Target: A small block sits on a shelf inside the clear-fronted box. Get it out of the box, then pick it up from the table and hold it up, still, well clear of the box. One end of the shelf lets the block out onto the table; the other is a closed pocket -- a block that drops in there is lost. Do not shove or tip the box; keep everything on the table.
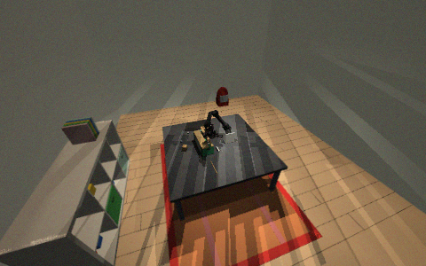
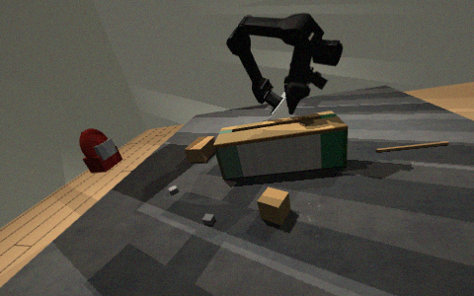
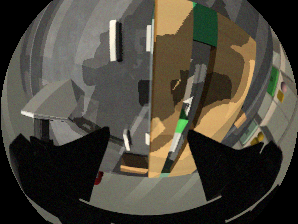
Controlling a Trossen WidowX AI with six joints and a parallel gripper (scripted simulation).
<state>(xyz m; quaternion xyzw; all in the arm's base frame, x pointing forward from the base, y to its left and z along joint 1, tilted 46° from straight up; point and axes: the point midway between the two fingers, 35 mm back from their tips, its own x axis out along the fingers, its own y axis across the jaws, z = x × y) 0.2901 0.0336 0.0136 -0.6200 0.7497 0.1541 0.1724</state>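
The green block lies 4 cm ahead of my gripper tip, 5 cm to the right of it and 7 cm below it. The rest, counted from my gripper tip: tan cube (31 cm ahead, 11 cm to the right, 13 cm below); thin stick (11 cm ahead, 33 cm to the left, 15 cm below); box (3 cm ahead, 6 cm to the right, 9 cm below).
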